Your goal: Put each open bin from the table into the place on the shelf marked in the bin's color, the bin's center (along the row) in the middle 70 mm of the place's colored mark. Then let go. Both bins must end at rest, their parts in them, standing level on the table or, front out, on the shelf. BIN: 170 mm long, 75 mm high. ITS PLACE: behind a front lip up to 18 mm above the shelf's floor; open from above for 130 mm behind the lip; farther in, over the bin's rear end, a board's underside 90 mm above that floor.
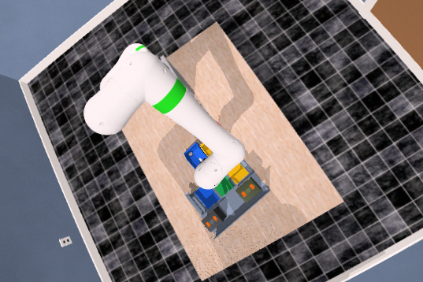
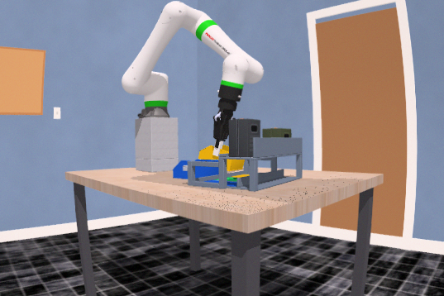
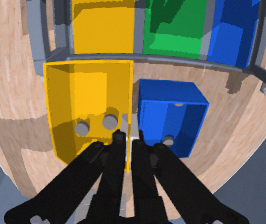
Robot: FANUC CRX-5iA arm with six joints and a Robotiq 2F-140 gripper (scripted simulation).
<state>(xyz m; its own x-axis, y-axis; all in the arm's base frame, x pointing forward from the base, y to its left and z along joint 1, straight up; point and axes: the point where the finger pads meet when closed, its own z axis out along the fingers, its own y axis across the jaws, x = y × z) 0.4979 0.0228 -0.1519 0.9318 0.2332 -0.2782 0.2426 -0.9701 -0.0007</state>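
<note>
My gripper is now 40 mm to the right of the yellow bin, 40 mm above it and 30 mm past it. Round my hand: dark box: 280 mm ahead, 120 mm to the right, 40 mm above; blue bin: 90 mm below, 80 mm to the right, 50 mm behind.
</note>
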